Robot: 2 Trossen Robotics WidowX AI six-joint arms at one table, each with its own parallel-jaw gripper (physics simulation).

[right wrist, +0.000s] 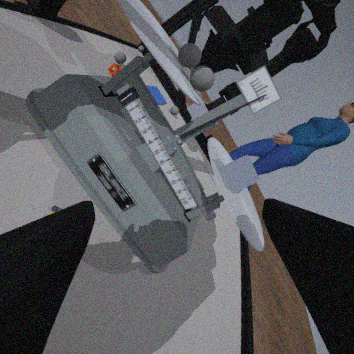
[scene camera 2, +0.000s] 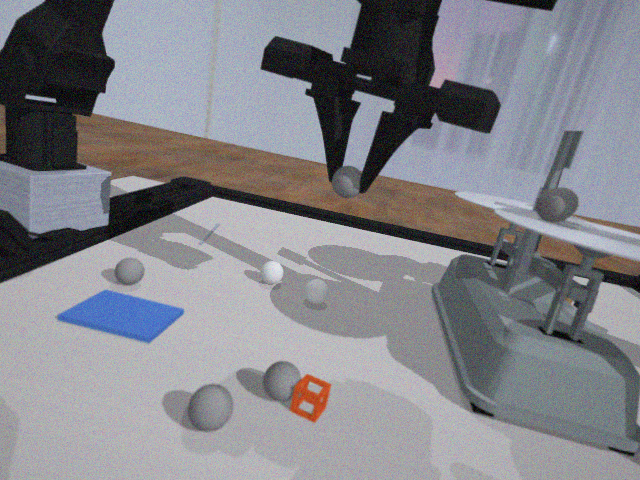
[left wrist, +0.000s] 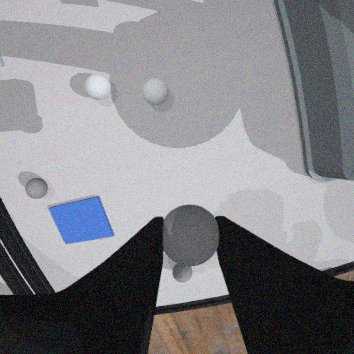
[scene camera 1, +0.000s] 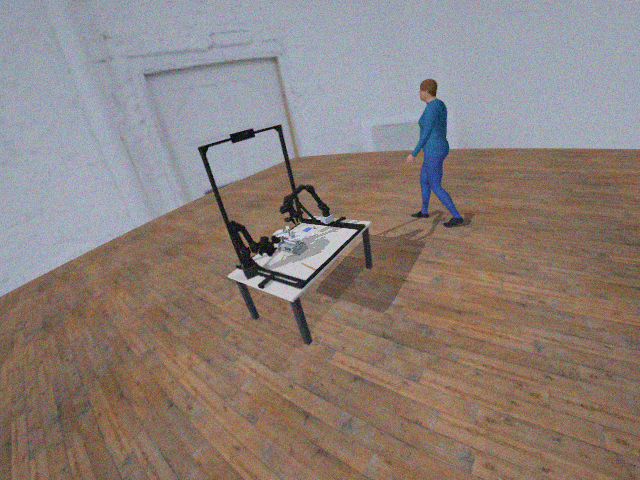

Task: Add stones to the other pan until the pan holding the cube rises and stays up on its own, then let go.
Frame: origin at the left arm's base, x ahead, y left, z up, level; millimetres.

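Seen in the pictures: left gripper, between the fingertips: [scene camera 2: 347, 187] [left wrist: 188, 224] [scene camera 1: 296, 224]; right gripper, between the fingertips: [right wrist: 179, 208] [scene camera 1: 278, 243]; left arm's base, origin of its link: [scene camera 2: 41, 163] [scene camera 1: 326, 215]; right arm's base, origin of its link: [scene camera 1: 248, 266].
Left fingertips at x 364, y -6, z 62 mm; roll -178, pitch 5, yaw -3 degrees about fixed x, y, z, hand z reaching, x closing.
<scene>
Offsets run from my left fingertips to a thing's top centre. "spot": to the spot under its first point. Level surfaces: height alone.
My left gripper [scene camera 2: 347, 184] [left wrist: 188, 224] is shut on a dark grey stone @[dx +0, dy -2, dz +19 mm] [scene camera 2: 345, 181] [left wrist: 190, 237], held well above the table, left of the scale @[dx +175, dy +122, dz +84 mm] [scene camera 2: 558, 382] [right wrist: 75, 132] in scene camera 2. My right gripper [right wrist: 179, 208] is open and empty, facing the scale. In the right wrist view the grey cube @[dx +180, dy +191, dz +25 mm] [right wrist: 239, 174] rests on one pan @[spot: dx +189, dy +262, dz -5 mm] [right wrist: 254, 236]. Two stones @[dx +164, dy +41, dz +34 mm] [right wrist: 190, 55] @[dx +172, dy +76, dz +34 mm] [right wrist: 202, 78] lie on the other pan @[dx +197, dy +29, dz +7 mm] [right wrist: 150, 36] [scene camera 2: 599, 240]. Loose stones @[dx -202, dy -25, dz -122 mm] [scene camera 2: 129, 270] @[dx +11, dy -100, dz -122 mm] [scene camera 2: 281, 380] @[dx -14, dy -153, dz -122 mm] [scene camera 2: 210, 407] and two paler ones @[dx -97, dy +90, dz -122 mm] [scene camera 2: 271, 272] @[dx -33, dy +79, dz -122 mm] [scene camera 2: 316, 290] lie on the table. Which pan is lower is unclear.
A blue square pad @[dx -153, dy -80, dz -144 mm] [scene camera 2: 121, 315] [left wrist: 81, 220] [right wrist: 156, 95] lies flat near one loose stone. An orange open-framed cube @[dx +35, dy -100, dz -129 mm] [scene camera 2: 293, 404] [right wrist: 111, 70] sits against another stone. A black frame [scene camera 1: 214, 186] stands over the table @[dz -150 mm] [scene camera 1: 330, 248]. A person [scene camera 1: 433, 126] stands beyond it.
</scene>
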